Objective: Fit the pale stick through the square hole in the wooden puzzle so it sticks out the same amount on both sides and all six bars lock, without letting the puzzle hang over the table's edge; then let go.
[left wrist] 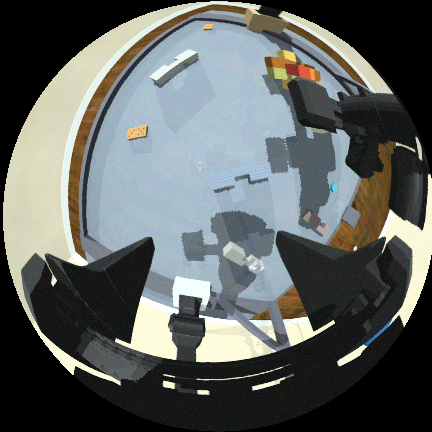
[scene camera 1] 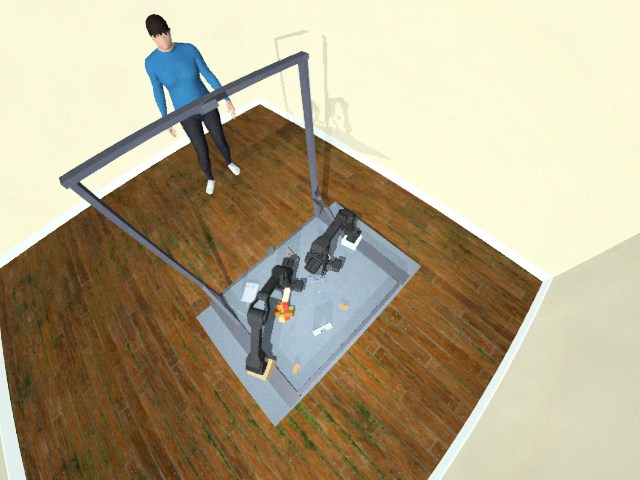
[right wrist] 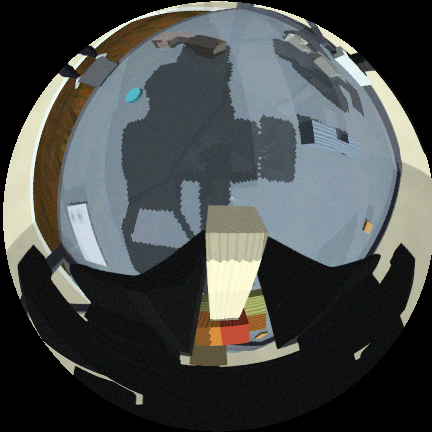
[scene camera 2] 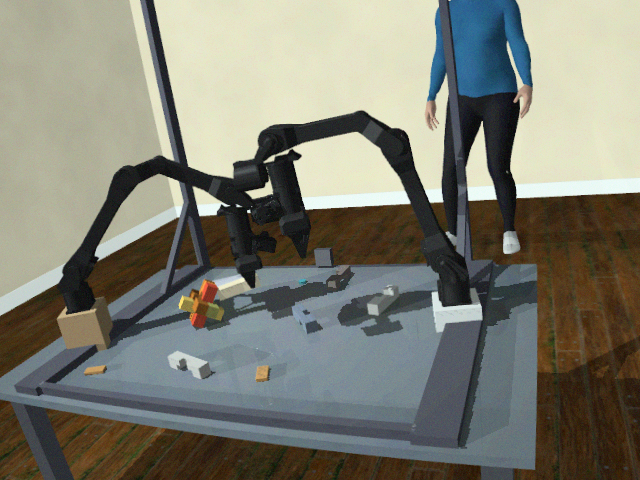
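Seen in the pictures: left gripper, fingertip midpoint: point(left wrist: 214, 241) point(scene camera 2: 301, 251); right gripper, fingertip midpoint: point(scene camera 1: 288, 288) point(right wrist: 229, 236) point(scene camera 2: 252, 286); left arm's base at its link origin: point(left wrist: 189, 301) point(scene camera 1: 352, 238) point(scene camera 2: 455, 299); right arm's base at its link origin: point(scene camera 1: 260, 366) point(scene camera 2: 81, 307).
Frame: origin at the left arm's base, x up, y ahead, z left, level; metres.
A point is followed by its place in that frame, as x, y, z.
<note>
The wooden puzzle point(scene camera 1: 284, 312) point(scene camera 2: 198, 304) point(left wrist: 302, 71) point(right wrist: 235, 333), a cross of orange, red and yellow-green bars, is at the left of the table in scene camera 2, well inside the edges. My right gripper point(scene camera 2: 251, 283) @(0.019, 0.499, -0.149) point(right wrist: 229, 236) @(0.019, 0.499, -0.149) is shut on the pale stick point(scene camera 1: 286, 295) @(0.039, 0.545, -0.130) point(scene camera 2: 235, 287) @(0.032, 0.535, -0.120) point(right wrist: 232, 280) @(0.043, 0.515, -0.143). In the right wrist view the stick's far end meets the puzzle; how deep it sits in the hole is hidden. My left gripper point(scene camera 2: 303, 254) @(0.146, 0.324, -0.008) point(left wrist: 214, 241) @(0.146, 0.324, -0.008) is open and empty, raised above the table to the right of the right gripper in scene camera 2.
A blue-grey notched bar point(scene camera 2: 306, 317) @(-0.022, 0.344, -0.024) point(left wrist: 235, 176) @(-0.022, 0.351, -0.040), a white notched bar point(scene camera 2: 189, 364) @(-0.023, 0.573, 0.158) point(left wrist: 175, 67) @(-0.031, 0.574, 0.127), a grey one point(scene camera 2: 381, 302) @(-0.026, 0.170, -0.077) and a brown one point(scene camera 2: 338, 277) @(-0.024, 0.290, -0.258) lie around the table point(scene camera 2: 341, 372) @(-0.050, 0.247, 0.182). Orange tiles point(scene camera 2: 262, 373) @(-0.042, 0.409, 0.179) point(scene camera 2: 95, 370) @(-0.042, 0.827, 0.130) lie near the front. A teal disc point(right wrist: 133, 95) @(-0.042, 0.405, -0.303) lies at the back.
</note>
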